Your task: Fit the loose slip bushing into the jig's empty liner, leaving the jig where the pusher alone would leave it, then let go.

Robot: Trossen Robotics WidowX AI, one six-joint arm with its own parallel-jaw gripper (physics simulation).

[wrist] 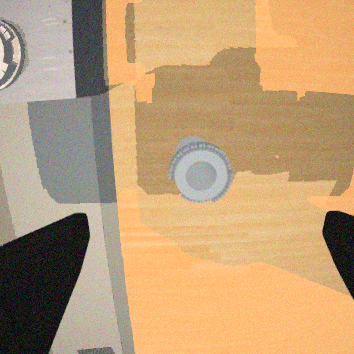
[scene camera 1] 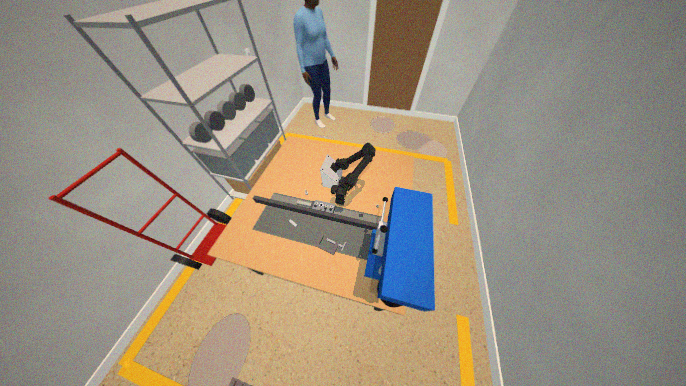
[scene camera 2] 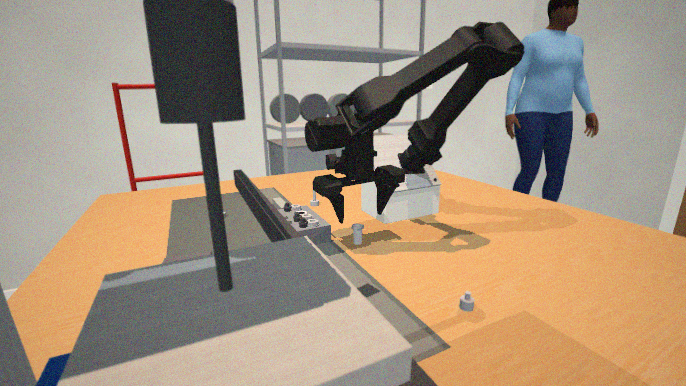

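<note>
The loose slip bushing (scene camera 2: 357, 234) (wrist: 201, 175), a grey flanged cylinder, stands upright on the wooden table beside the rail strip. My gripper (scene camera 2: 361, 219) (wrist: 208, 224) is open and empty, pointing down. It hangs above the table close to the bushing, which shows between and a little ahead of the fingertips in the wrist view. The jig (scene camera 1: 324, 206) (scene camera 2: 316, 229) (wrist: 42, 55) is a grey block with several round fittings, lying against the dark rail. Part of one ringed fitting shows at the wrist view's left edge; which liner is empty I cannot tell.
A dark long rail (scene camera 1: 300, 206) (scene camera 2: 260, 205) runs beside the jig. Small metal pieces stand on the table, one near front right (scene camera 2: 466, 302) and one behind the jig (scene camera 2: 314, 202). A white box (scene camera 2: 410, 202) stands by the arm's base. A blue block (scene camera 1: 411, 245) lies at the table's right end.
</note>
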